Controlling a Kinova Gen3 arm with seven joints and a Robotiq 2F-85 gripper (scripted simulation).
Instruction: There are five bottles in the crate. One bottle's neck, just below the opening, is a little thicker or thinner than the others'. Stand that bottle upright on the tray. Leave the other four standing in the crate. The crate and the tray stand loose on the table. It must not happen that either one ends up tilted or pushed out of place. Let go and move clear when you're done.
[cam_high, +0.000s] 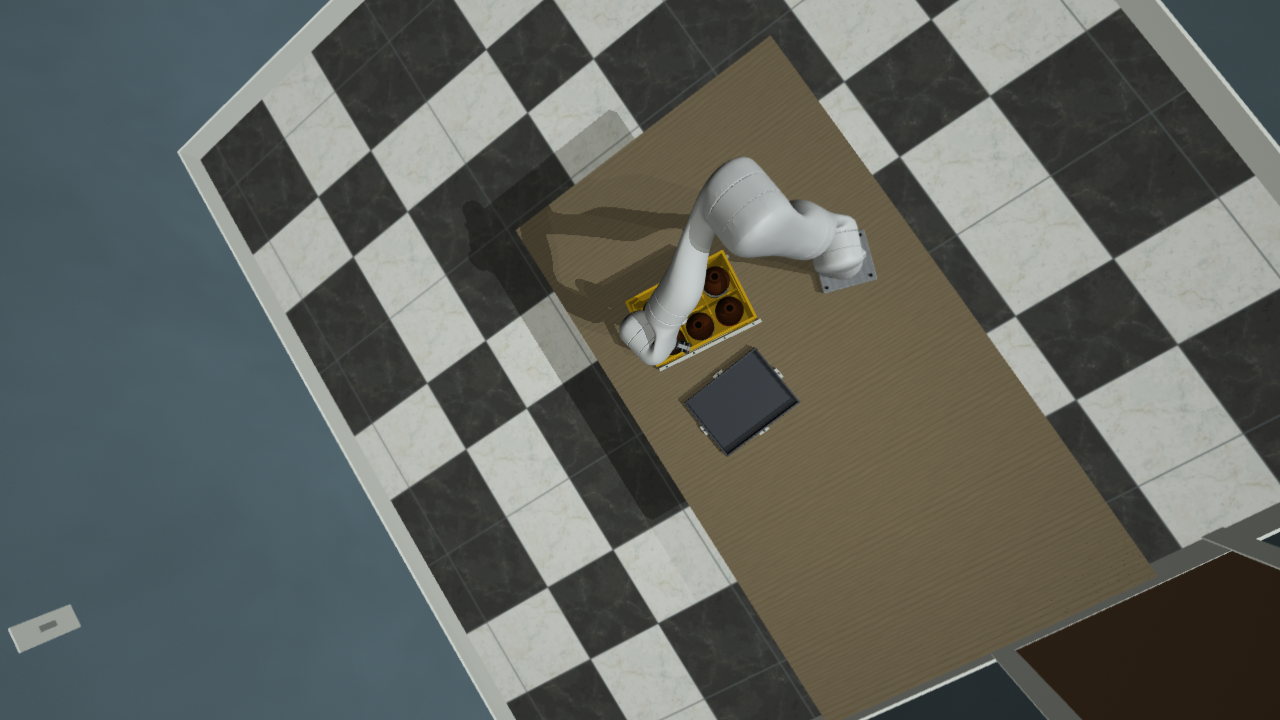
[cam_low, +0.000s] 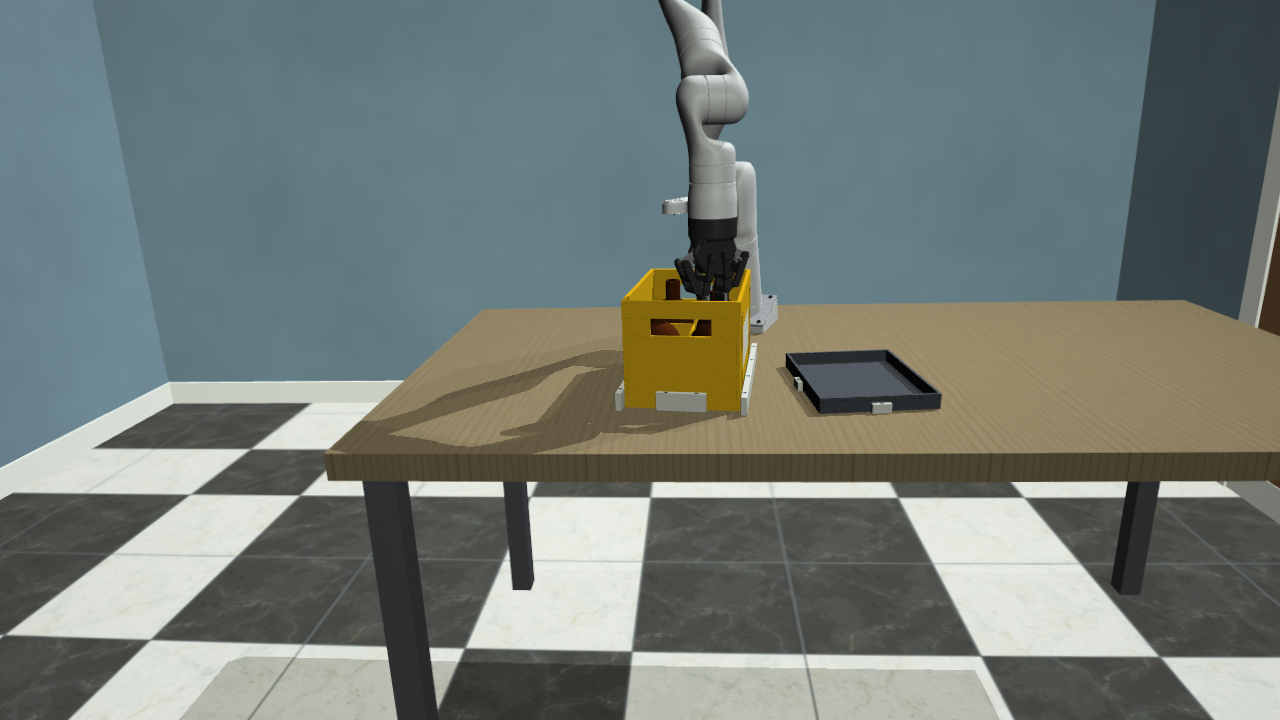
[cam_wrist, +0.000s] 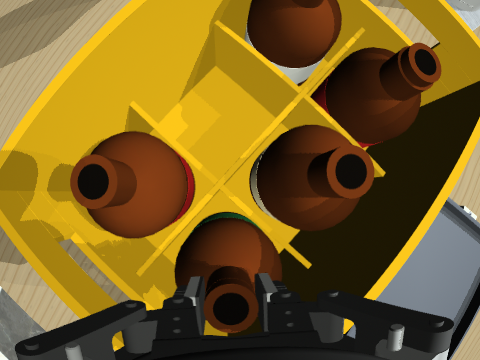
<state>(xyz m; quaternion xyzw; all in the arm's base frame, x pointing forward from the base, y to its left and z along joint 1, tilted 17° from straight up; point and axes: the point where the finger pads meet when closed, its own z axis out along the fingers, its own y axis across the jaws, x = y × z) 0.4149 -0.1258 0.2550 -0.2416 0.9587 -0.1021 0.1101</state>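
Now: the yellow crate 9 cm behind my hand, 2 cm to the right of it and 7 cm below it. Round my hand: brown bottle 16 cm behind, 5 cm to the left, 7 cm below; dark tray 2 cm behind, 25 cm to the left, 14 cm below.
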